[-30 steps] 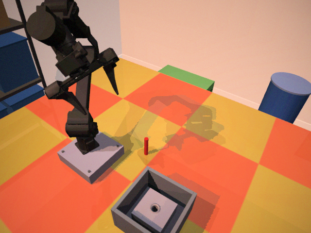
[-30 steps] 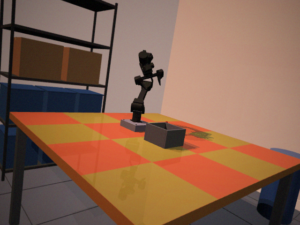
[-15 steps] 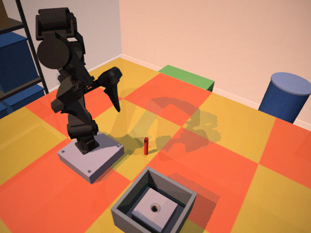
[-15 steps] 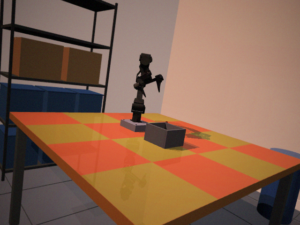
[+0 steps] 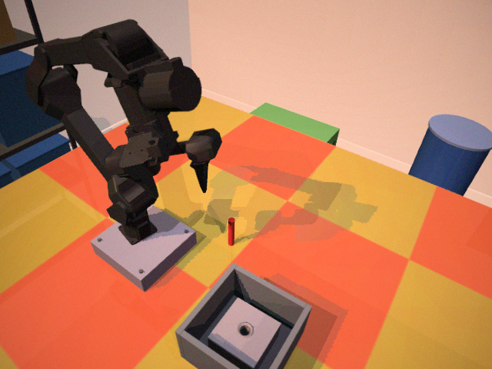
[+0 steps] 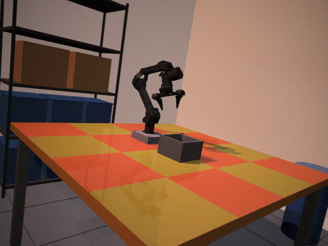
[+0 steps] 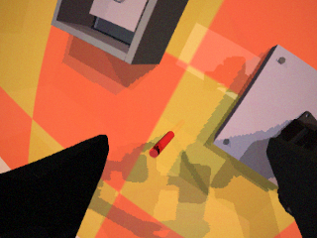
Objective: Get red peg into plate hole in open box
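My gripper tip is now 17 cm above the red peg, 11 cm to the right of it and 1 cm short of it. The rest, counted from my gripper tip: light grey plate 20 cm ahead, 17 cm below, 3 cm to the right; grey box 20 cm ahead, 19 cm below, 3 cm to the right.
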